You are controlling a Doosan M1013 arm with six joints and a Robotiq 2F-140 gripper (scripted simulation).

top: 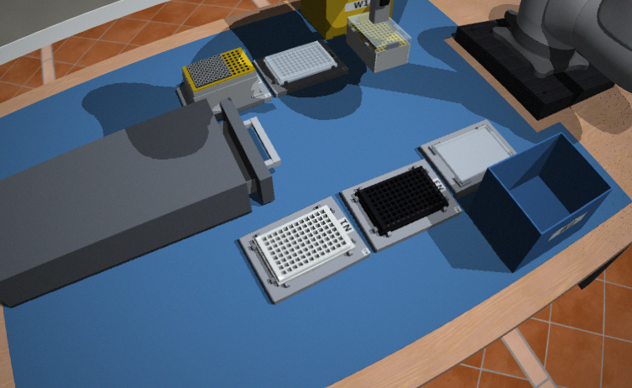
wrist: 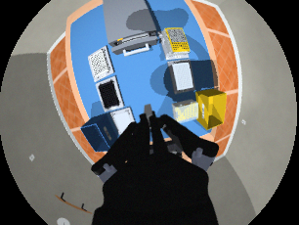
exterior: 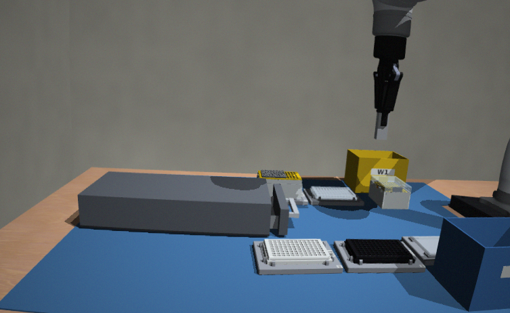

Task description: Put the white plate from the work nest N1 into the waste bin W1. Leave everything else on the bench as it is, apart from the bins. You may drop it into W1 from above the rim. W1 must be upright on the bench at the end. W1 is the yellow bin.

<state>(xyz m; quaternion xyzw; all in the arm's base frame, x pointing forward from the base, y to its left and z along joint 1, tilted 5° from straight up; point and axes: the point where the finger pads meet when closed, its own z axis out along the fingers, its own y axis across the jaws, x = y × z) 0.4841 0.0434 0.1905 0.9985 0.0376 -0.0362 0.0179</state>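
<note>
The white plate is 210 mm ahead of my hand, 210 mm to the left of it and 240 mm below it. The rest, counted from my hand: black plate (40 mm ahead, 200 mm to the left, 240 mm below); work nest N1 (210 mm ahead, 210 mm to the left, 250 mm below); tip box (230 mm ahead, 170 mm to the right, 200 mm below).
</note>
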